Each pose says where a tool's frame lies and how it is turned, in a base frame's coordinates. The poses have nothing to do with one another.
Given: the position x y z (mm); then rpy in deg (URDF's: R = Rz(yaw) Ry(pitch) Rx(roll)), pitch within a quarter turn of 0, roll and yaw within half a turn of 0.
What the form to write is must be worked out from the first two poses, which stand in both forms.
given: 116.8 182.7 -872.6 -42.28 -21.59 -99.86
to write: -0.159 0.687 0.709 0.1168; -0.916 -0.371 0.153 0.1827; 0.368 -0.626 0.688 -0.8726; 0 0 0 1
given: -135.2 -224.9 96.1 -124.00 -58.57 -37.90
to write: 0.411 0.215 0.886 -0.1352; -0.320 -0.876 0.361 -0.2249; 0.853 -0.432 -0.292 0.0961; 0 0 0 1
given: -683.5 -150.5 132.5 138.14 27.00 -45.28
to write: 0.627 -0.316 -0.712 -0.6835; -0.633 -0.739 -0.229 -0.1505; -0.454 0.595 -0.664 0.1325; 0 0 0 1
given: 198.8 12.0 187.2 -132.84 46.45 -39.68
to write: 0.530 -0.843 0.089 0.1988; -0.440 -0.184 0.879 0.0120; -0.725 -0.505 -0.468 0.1872; 0 0 0 1
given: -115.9 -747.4 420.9 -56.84 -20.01 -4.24
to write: 0.937 0.326 -0.125 -0.1159; -0.069 0.524 0.849 -0.7474; 0.342 -0.787 0.514 0.4209; 0 0 0 1
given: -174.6 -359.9 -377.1 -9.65 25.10 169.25
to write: -0.890 -0.114 -0.442 -0.1746; 0.169 -0.982 -0.087 -0.3599; -0.424 -0.152 0.893 -0.3771; 0 0 0 1
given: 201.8 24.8 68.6 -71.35 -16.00 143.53
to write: -0.773 -0.400 -0.492 0.2018; 0.571 -0.102 -0.814 0.0248; 0.276 -0.911 0.307 0.0686; 0 0 0 1
